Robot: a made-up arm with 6 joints. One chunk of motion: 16 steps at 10 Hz.
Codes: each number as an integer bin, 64 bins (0 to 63) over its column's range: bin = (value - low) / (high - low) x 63, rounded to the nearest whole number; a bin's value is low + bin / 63 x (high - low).
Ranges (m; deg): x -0.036..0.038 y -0.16..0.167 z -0.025..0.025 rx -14..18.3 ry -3..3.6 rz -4.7..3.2
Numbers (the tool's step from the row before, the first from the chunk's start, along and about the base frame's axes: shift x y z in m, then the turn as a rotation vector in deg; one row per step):
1: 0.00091 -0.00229 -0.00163 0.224 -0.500 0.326
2: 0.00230 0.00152 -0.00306 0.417 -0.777 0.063
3: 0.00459 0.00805 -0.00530 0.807 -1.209 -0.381
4: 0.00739 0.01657 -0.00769 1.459 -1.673 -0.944
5: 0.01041 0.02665 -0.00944 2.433 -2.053 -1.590
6: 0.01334 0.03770 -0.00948 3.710 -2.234 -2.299
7: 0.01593 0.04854 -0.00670 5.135 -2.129 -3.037
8: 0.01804 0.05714 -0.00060 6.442 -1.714 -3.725
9: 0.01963 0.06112 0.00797 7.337 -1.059 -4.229
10: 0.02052 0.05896 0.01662 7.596 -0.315 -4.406
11: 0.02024 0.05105 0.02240 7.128 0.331 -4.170
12: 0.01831 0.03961 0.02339 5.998 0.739 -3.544
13: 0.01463 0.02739 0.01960 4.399 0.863 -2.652
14: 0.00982 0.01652 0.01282 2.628 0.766 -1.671
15: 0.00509 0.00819 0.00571 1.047 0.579 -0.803
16: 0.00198 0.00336 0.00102 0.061 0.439 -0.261
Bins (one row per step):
1: 31 30 29 28 24 40
2: 33 31 28 28 21 38
3: 35 32 25 29 17 34
4: 37 34 22 30 13 30
5: 40 36 20 32 9 25
6: 42 38 20 35 7 19
7: 44 40 23 37 8 13
8: 46 42 31 40 12 8
9: 47 43 42 42 19 4
10: 48 42 52 42 26 2
11: 48 41 60 41 32 4
12: 46 38 61 39 36 9
13: 43 36 56 36 37 16
14: 39 34 48 32 36 24
15: 35 32 39 29 34 31
16: 32 31 33 27 33 35

